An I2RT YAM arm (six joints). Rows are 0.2 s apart.
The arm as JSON. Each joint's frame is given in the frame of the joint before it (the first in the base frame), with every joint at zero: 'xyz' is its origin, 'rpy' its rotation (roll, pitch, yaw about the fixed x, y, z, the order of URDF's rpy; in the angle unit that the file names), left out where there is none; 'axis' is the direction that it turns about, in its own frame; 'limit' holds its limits. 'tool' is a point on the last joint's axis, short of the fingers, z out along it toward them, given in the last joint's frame.
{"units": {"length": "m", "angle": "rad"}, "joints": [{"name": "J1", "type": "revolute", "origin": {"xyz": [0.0, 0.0, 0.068], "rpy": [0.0, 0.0, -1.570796]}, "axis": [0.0, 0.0, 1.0], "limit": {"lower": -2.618, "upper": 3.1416}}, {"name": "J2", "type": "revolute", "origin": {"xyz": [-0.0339, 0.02, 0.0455], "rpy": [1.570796, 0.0, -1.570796]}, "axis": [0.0, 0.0, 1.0], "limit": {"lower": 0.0, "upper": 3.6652}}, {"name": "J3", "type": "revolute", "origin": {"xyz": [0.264, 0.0, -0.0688], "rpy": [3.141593, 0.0, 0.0]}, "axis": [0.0, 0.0, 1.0], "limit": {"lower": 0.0, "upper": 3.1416}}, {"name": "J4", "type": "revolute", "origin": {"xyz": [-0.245, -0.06, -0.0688], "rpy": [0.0, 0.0, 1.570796]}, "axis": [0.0, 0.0, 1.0], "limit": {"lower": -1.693, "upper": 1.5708}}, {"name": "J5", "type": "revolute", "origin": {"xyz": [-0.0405, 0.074, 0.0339], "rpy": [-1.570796, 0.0, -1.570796]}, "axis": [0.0, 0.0, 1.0], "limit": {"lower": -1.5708, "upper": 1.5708}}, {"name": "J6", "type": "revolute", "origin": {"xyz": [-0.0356, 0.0, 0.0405], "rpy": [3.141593, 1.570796, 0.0]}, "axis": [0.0, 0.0, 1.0], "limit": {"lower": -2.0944, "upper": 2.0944}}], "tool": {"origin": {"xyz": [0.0, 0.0, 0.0], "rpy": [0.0, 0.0, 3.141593]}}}
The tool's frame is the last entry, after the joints.
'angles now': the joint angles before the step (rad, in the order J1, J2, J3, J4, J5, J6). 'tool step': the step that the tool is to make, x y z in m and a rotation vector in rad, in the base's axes. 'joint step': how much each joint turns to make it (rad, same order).
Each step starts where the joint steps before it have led.
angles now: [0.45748, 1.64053, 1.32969, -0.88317, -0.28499, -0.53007]
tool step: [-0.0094, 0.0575, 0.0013, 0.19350, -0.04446, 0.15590]
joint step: [0.14634, 0.03449, 0.00765, 0.18321, -0.13392, 0.05783]
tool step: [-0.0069, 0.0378, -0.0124, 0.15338, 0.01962, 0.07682]
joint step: [0.08553, 0.04533, -0.03201, 0.19613, -0.10661, 0.09206]
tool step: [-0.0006, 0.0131, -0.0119, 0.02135, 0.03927, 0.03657]
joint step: [0.02439, 0.04407, 0.00333, 0.03390, -0.04055, 0.01807]
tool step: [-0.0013, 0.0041, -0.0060, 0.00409, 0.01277, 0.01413]
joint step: [0.00941, 0.01404, -0.00687, 0.01599, -0.01202, 0.00369]
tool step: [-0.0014, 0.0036, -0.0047, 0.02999, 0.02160, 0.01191]
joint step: [0.00698, 0.00779, -0.01589, 0.03980, -0.03229, 0.02204]
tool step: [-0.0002, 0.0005, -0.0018, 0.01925, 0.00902, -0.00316]
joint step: [0.00027, -0.00059, -0.01347, 0.02984, -0.01391, 0.01871]
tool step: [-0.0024, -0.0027, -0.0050, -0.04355, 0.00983, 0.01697]
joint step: [-0.00029, 0.00495, 0.00082, -0.05317, 0.01032, -0.03604]
